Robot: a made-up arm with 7 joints.
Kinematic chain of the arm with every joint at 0, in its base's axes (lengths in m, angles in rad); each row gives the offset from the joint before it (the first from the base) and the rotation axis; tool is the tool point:
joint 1: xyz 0 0 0 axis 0 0.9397 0.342
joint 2: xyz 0 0 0 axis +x
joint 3: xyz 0 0 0 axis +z
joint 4: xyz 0.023 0 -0.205 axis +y
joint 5: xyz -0.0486 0 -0.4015 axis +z
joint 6: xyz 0 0 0 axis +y
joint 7: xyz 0 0 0 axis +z
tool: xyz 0 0 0
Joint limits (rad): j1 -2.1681..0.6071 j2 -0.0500..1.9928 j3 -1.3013..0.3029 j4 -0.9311..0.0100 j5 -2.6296..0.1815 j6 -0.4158..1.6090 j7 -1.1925..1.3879
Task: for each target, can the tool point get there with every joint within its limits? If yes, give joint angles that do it. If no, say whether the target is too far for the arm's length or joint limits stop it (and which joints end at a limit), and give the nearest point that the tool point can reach.
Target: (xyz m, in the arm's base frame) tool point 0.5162 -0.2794 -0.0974
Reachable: yes | joints -1.2567 0.1403 -0.8556 -0.7135 -1.4233 0.2497 -0.7004
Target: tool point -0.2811 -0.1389 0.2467
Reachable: no: joint limits stop it (at a limit: joint 2, joint 3, joint 4) | nearest point -0.2328 0.3677 0.3800 | short by 0.526 m
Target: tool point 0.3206 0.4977 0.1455
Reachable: yes | joints -1.4445 1.3912 -1.1772 -0.1099 -0.6729 1.1428 0.2499
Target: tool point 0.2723 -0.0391 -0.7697
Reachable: no: too far | nearest point 0.2035 -0.0292 -0.5751 | short by 0.207 m
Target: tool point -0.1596 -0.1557 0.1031
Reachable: no: joint limits stop it (at a limit: joint 1, joint 2, joint 4) | nearest point 0.1638 -0.4631 0.3042 | short by 0.489 m
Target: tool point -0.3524 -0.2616 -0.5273
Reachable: no: too far | nearest point -0.2494 -0.1892 -0.5216 | short by 0.126 m
